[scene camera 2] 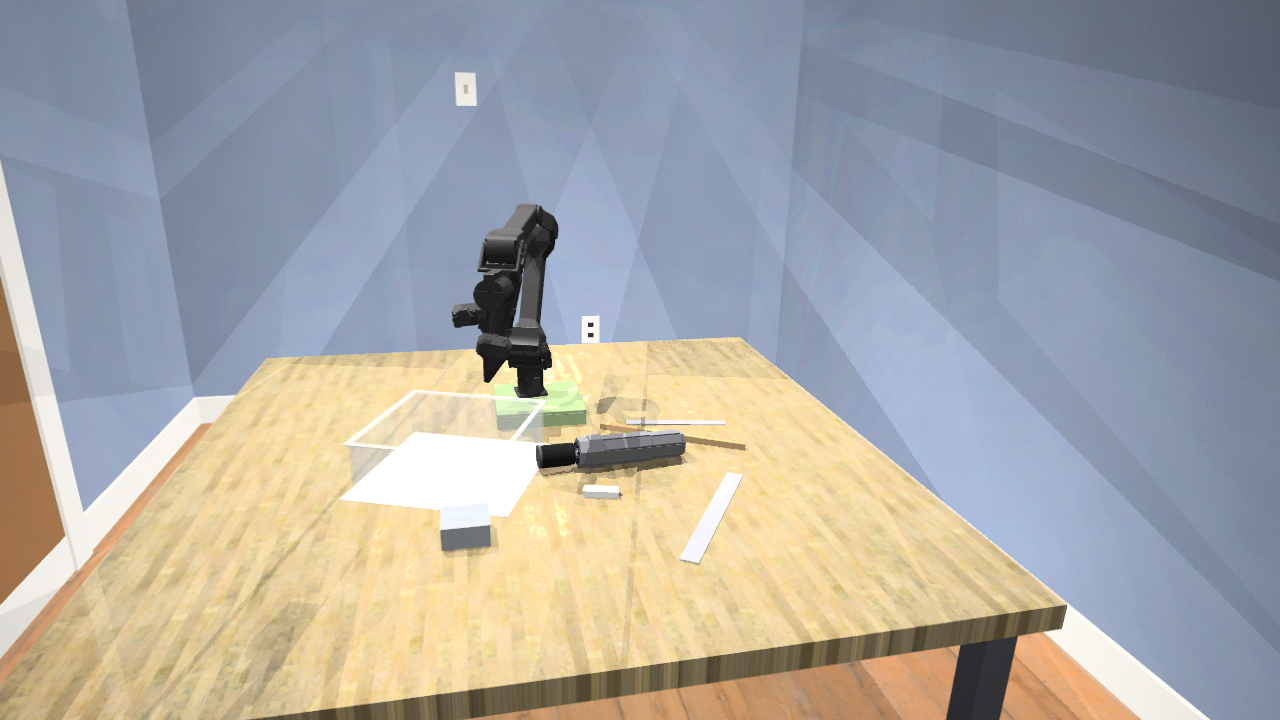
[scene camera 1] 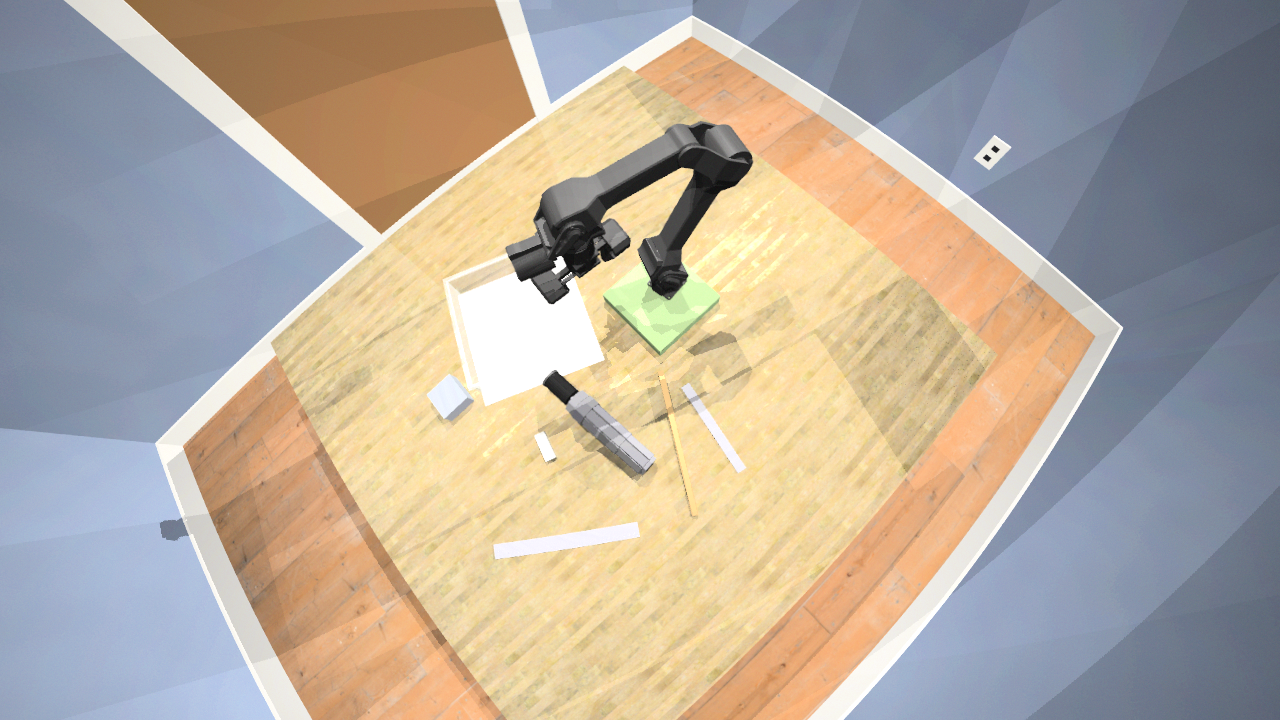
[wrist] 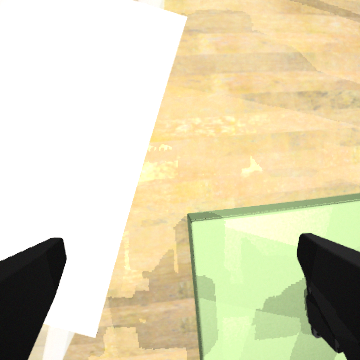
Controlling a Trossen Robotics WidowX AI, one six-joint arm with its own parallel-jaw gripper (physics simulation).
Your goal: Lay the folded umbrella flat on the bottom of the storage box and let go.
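Where they show: gripper, fingertip midpoint: (scene camera 2: 487,373) (scene camera 1: 585,273) (wrist: 182,247); arm's base, origin of the base link: (scene camera 2: 530,391) (scene camera 1: 667,282).
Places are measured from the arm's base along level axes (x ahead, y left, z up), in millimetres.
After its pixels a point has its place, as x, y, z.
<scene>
The folded umbrella (scene camera 1: 612,435) @(328, 131, 20) (scene camera 2: 631,449) @(352, 114, 2), grey with a black handle, lies on the table outside the storage box. Its handle end is right at the box's near edge; whether they touch I cannot tell. It does not show in the wrist view. The storage box (scene camera 1: 528,340) @(293, -162, -29) (scene camera 2: 447,474) @(401, -217, 25) (wrist: 85,125) @(177, -180, -29) has a white bottom and clear walls, and no umbrella lies on its bottom. My gripper (scene camera 1: 581,266) @(124, -108, 95) (scene camera 2: 477,345) (wrist: 182,247) @(124, -108, 95) is open and empty, raised above the table near the box's back side. In the wrist view its fingers appear over the box's edge and the green base.
The green base (scene camera 1: 660,324) @(87, 52, 0) (scene camera 2: 563,417) @(128, 42, -15) (wrist: 240,260) @(82, -54, 0) carries the arm. A pale blue block (scene camera 1: 449,396) @(499, -197, 3) (scene camera 2: 465,528) @(536, -206, 1) and a small white block (scene camera 1: 545,446) @(437, 33, -21) (scene camera 2: 600,491) @(447, 27, -21) lie nearby. A wooden stick (scene camera 1: 682,455) @(269, 259, -21) (scene camera 2: 716,440) @(314, 304, -21) and two pale strips (scene camera 1: 713,428) @(185, 273, -31) (scene camera 1: 566,540) @(549, 190, -31) lie around the umbrella.
</scene>
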